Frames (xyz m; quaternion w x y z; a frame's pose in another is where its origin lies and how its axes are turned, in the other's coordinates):
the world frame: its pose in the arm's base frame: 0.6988 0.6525 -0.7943 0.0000 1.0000 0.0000 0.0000
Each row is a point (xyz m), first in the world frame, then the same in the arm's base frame.
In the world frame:
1: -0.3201 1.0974 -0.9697
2: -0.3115 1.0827 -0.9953
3: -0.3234 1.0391 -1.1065
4: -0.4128 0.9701 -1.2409
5: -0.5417 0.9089 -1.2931
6: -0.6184 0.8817 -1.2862
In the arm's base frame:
1: 0.3787 -0.4449 0.1754
2: 0.3873 -0.4302 0.2010
3: 0.3754 -0.3866 0.3122
4: 0.2860 -0.3176 0.4466
5: 0.1571 -0.2564 0.4988
6: 0.0804 -0.2292 0.4919

